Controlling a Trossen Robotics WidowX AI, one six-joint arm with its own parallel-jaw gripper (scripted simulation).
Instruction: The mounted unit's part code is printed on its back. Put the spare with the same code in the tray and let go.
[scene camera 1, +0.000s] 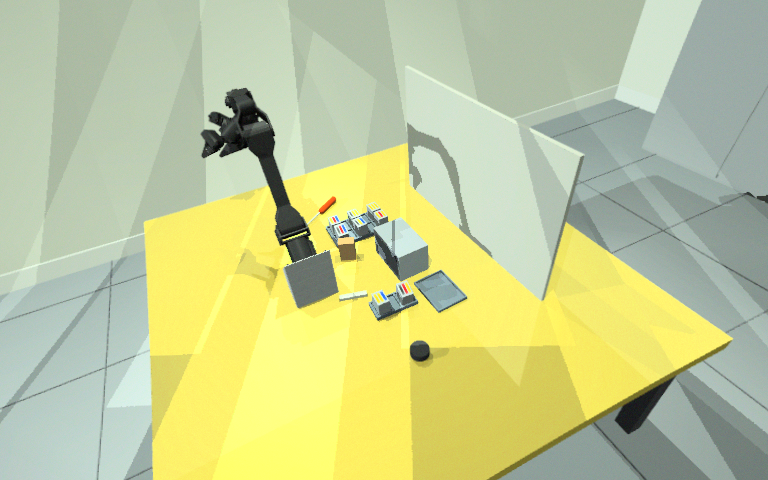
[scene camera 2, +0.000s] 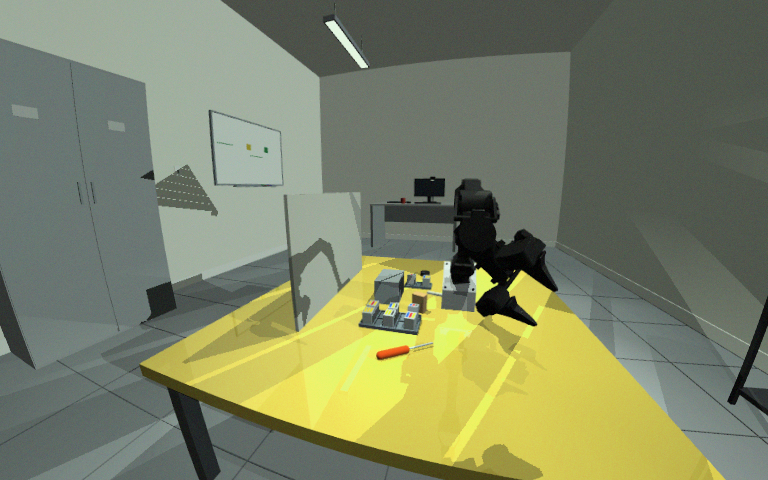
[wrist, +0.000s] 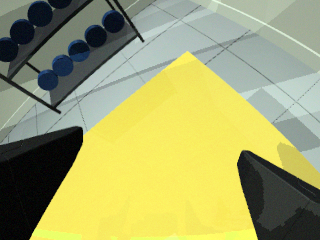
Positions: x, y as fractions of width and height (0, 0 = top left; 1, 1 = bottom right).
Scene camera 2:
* gripper: 0.71, 0.64
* mounted unit: 0.51, 0.59
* tall white board: 0.42, 0.48
